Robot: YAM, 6 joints.
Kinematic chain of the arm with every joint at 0, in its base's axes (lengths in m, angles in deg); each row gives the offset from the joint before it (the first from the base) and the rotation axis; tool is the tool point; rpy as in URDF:
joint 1: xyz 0 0 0.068 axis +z
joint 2: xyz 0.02 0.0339 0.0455 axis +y
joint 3: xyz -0.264 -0.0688 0 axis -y
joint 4: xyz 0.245 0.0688 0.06 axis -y
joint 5: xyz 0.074 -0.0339 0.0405 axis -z
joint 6: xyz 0.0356 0 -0.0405 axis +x
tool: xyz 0 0 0 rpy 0 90 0
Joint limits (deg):
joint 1: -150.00..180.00
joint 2: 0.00..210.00
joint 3: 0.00..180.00
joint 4: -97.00..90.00
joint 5: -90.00..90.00
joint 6: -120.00..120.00
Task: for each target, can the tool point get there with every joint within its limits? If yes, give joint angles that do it. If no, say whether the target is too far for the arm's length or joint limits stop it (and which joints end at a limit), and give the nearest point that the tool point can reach.
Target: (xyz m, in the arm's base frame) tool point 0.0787 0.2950 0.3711
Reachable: yes | joints 73.41 73.44 61.98 8.52 -14.22 -70.24
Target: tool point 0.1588 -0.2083 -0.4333
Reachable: no: joint limits stop it (at a limit: joint 2) | nearest point 0.1578 -0.2069 -0.3802 | short by 0.053 m
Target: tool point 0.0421 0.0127 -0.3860
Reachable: no: joint limits stop it (at a limit: joint 2) | nearest point 0.0695 0.0210 -0.3346 | short by 0.059 m
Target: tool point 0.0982 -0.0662 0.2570
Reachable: yes | joints -29.08 25.27 29.66 -30.58 16.49 -60.78
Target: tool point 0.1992 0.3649 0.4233
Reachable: yes | joints 59.18 122.36 150.63 -79.15 -26.48 12.66
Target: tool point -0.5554 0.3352 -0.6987
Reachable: no: too far | nearest point -0.3699 0.2233 -0.3304 | short by 0.427 m
